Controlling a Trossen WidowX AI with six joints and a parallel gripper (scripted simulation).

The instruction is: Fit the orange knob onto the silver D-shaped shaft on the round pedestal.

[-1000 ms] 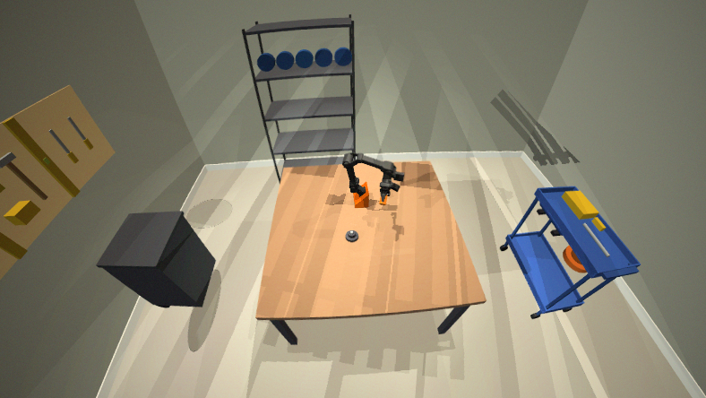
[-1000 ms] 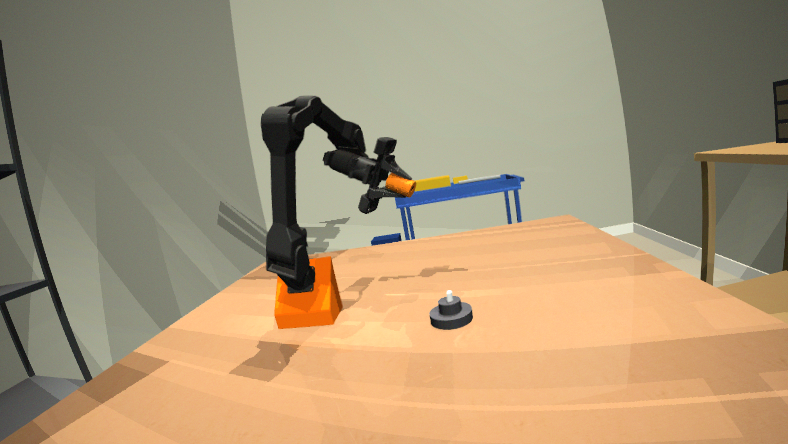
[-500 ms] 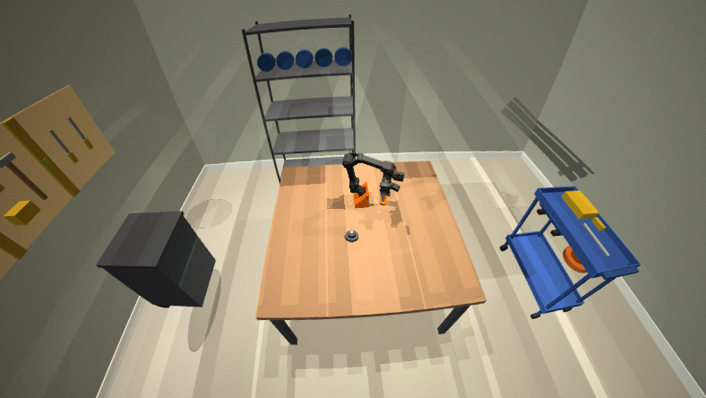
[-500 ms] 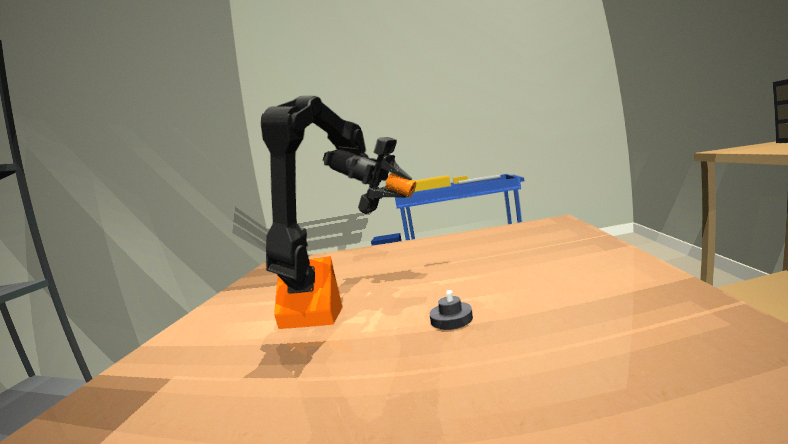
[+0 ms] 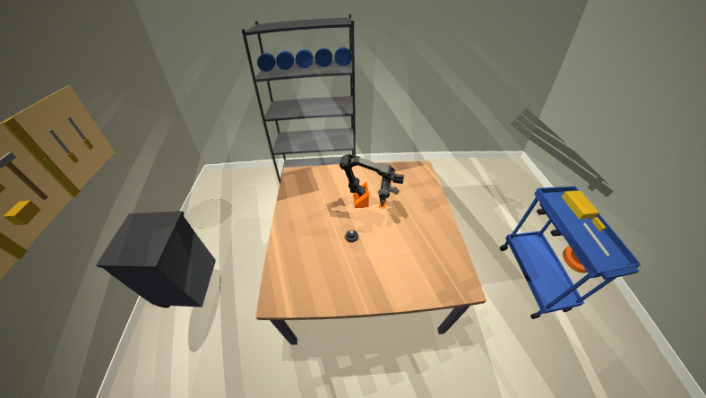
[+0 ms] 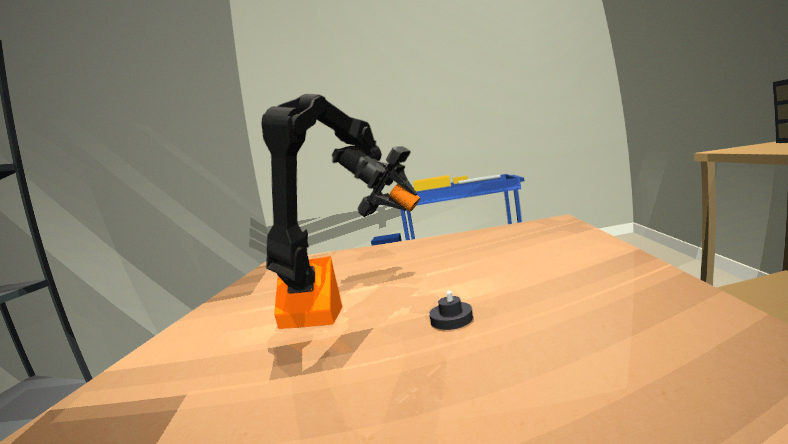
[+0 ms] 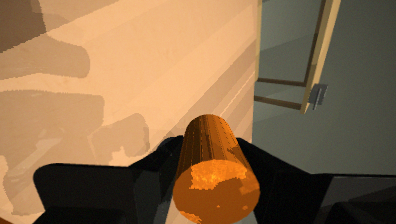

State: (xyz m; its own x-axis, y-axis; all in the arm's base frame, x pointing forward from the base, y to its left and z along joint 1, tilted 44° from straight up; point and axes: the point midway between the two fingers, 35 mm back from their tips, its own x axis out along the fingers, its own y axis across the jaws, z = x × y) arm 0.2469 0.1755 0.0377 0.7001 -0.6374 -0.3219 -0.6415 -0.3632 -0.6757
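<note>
The orange knob is 20 mm behind my gripper tip, 10 mm to the left of it and 20 mm above it. The rest, counted from my gripper tip: pedestal 50 mm ahead, 190 mm to the right, 180 mm below.
</note>
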